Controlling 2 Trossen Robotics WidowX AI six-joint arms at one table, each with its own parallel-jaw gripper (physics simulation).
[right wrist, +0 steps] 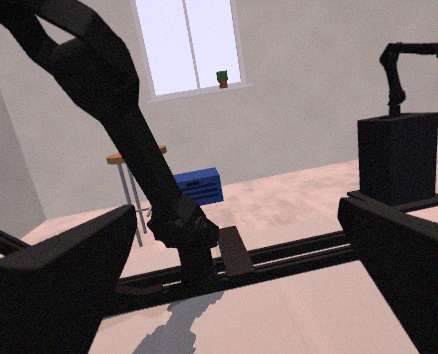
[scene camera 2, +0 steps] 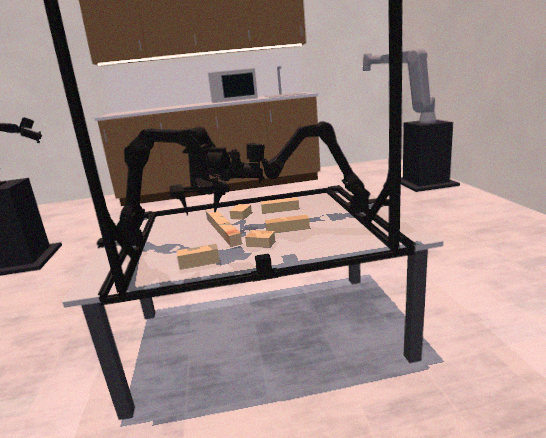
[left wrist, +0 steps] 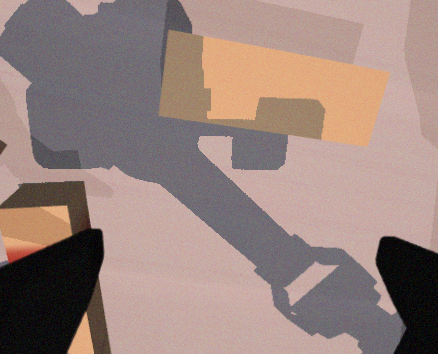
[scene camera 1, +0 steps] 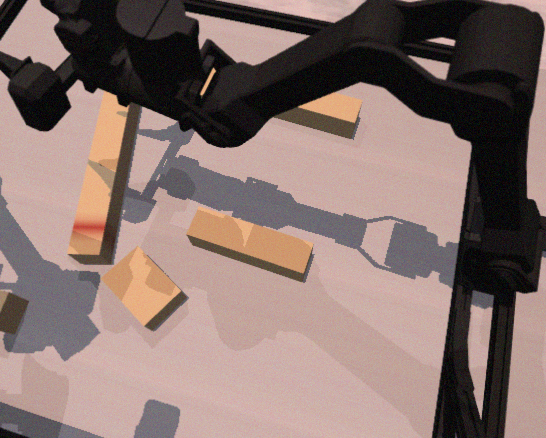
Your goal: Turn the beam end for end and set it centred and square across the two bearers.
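The long wooden beam (scene camera 1: 96, 195) (scene camera 2: 220, 224) (left wrist: 35, 225) lies flat on the table, its red-banded end toward the front in scene camera 2. Its far end is hidden in scene camera 1. Of the shorter wooden blocks, I cannot tell which are the two bearers. My left gripper (scene camera 2: 201, 207) (left wrist: 243, 246) is open and empty above the table, pointing down; in the left wrist view the beam's red end is beside and partly behind one finger. My right gripper (right wrist: 237, 210) is open and empty, held high and sideways; its fingertips are hidden behind the left arm in scene camera 2.
Blocks lie at front left (scene camera 2: 198, 256) (left wrist: 295, 85), beside the beam's red end (scene camera 1: 142, 285) (scene camera 2: 260, 239), to its right (scene camera 1: 250, 242) (scene camera 2: 287, 223), and at the back (scene camera 2: 280, 205) (scene camera 2: 241, 211). The two arms are close together above the beam. A black frame (scene camera 2: 190, 286) edges the table.
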